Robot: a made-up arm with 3 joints. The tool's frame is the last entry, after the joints.
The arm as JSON. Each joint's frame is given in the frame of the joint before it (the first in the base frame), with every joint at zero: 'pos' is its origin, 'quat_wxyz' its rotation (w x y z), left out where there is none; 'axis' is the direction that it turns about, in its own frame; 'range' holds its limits. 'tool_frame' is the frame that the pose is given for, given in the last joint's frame.
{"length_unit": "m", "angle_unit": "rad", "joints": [
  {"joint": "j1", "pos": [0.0, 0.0, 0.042], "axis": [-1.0, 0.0, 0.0], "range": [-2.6, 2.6]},
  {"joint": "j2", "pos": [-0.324, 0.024, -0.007], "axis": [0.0, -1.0, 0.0], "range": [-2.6, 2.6]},
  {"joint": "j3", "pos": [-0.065, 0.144, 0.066], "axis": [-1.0, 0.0, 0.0], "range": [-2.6, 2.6]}
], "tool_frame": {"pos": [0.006, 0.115, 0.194]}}
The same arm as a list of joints. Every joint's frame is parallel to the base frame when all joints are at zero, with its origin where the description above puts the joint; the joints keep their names.
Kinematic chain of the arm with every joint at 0, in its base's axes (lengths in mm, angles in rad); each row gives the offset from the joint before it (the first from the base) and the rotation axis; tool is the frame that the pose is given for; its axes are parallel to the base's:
j1: xyz 0 0 42 axis -x
j2: xyz -324 24 -7 axis -y
j3: xyz -65 144 66 axis -x
tool: xyz 6 115 194
Joint limits (rad, base to tool): -2.6..2.6 -2.6..2.6 -2.6..2.6

